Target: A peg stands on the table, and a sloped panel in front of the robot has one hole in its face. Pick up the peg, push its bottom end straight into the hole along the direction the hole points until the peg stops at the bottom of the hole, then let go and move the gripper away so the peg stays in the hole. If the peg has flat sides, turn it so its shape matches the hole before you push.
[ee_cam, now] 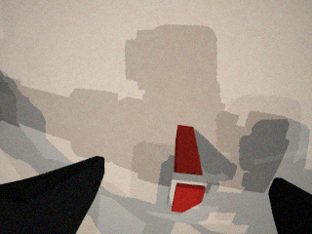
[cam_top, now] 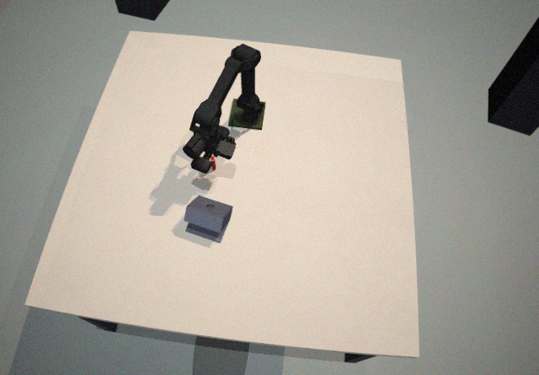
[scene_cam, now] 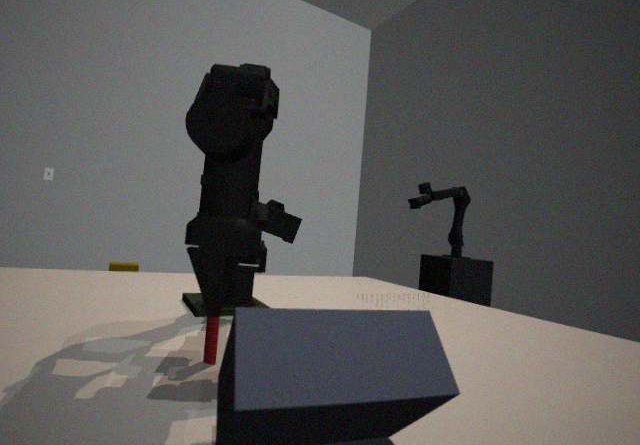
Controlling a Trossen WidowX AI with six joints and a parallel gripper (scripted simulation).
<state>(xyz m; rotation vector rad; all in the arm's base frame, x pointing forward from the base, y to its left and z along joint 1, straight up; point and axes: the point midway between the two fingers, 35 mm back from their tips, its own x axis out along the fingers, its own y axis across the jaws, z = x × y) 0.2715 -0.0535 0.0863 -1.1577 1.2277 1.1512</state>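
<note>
Right now the red peg is 10 mm below my gripper tip. From my gripper tip the other things lie so: blue-grey sloped panel: 190 mm ahead, 60 mm to the left, 10 mm below.
</note>
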